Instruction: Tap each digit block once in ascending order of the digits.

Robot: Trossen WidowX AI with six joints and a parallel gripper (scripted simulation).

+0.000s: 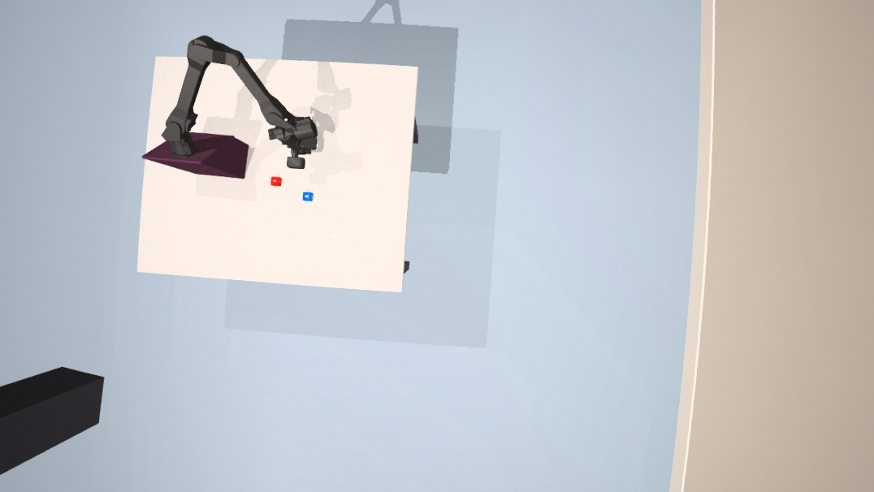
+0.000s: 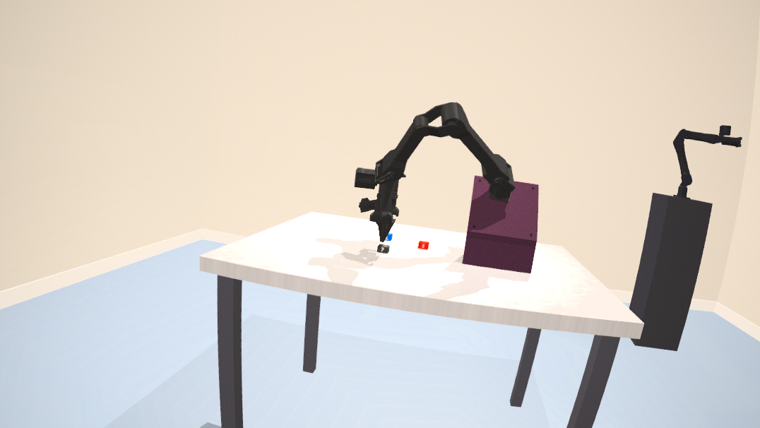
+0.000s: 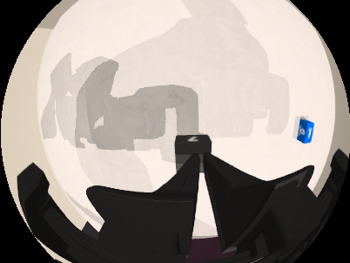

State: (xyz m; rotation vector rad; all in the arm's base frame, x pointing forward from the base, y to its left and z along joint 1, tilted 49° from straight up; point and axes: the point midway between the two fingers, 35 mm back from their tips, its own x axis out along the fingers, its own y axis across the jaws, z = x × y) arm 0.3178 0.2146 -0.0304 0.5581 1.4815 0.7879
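Right now the black block is 2 cm below my gripper tip and 1 cm behind it. Round my gripper tip: blue block 18 cm to the right, 3 cm ahead, 2 cm below; then red block 14 cm to the right, 10 cm behind, 2 cm below.
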